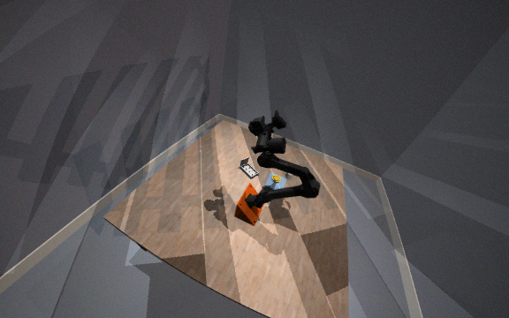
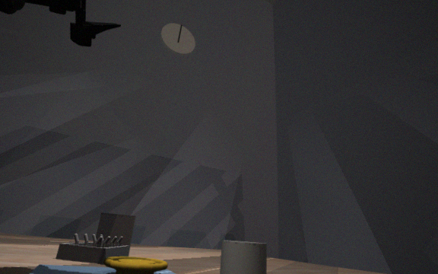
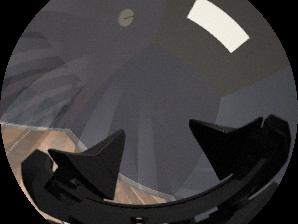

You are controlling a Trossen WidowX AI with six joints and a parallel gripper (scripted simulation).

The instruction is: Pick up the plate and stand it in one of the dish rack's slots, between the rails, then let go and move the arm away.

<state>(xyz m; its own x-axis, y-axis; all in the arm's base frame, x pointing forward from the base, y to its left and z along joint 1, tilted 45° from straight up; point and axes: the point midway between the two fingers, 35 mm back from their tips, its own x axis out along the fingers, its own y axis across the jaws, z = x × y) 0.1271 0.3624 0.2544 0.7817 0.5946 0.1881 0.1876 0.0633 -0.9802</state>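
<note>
Now: gripper tip 500 mm above the yellow plate, 140 mm to the left of it and 130 mm short of it. From my gripper tip the other things lie so: blue utensil (510 mm below, 190 mm to the right, 10 mm behind); blue mat (520 mm below, 150 mm to the right, 110 mm ahead); grey dish rack (490 mm below, 80 mm ahead, 60 mm to the left).
</note>
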